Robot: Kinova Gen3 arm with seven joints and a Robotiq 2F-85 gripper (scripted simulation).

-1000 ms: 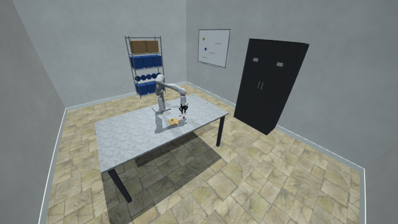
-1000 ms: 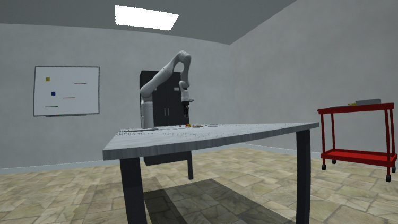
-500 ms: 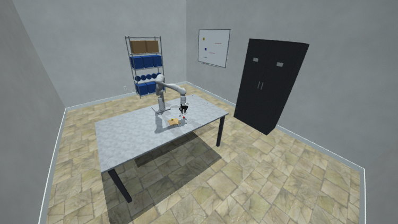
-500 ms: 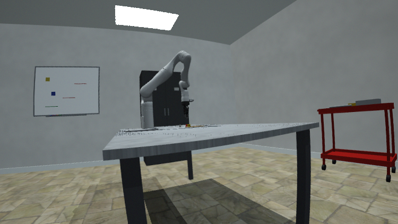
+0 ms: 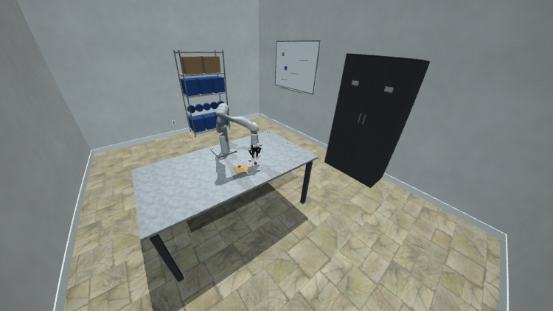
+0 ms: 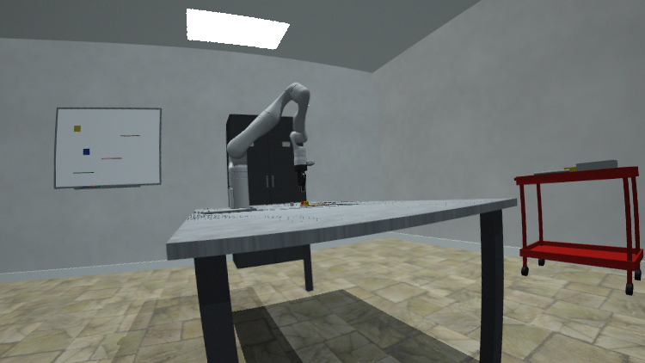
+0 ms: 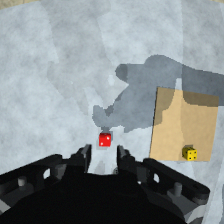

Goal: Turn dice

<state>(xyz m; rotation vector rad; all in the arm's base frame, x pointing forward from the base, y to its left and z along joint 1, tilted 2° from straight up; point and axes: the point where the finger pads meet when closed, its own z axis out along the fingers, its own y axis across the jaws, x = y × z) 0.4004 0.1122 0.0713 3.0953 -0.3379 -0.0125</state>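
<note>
Now: hand 8 cm above the red die. Round my hand: tan mat (16 cm to the right, 9 cm below, 1 cm behind); then yellow die (16 cm to the right, 8 cm below, 6 cm behind); then white die (8 cm below, 8 cm behind, 1 cm to the right).
</note>
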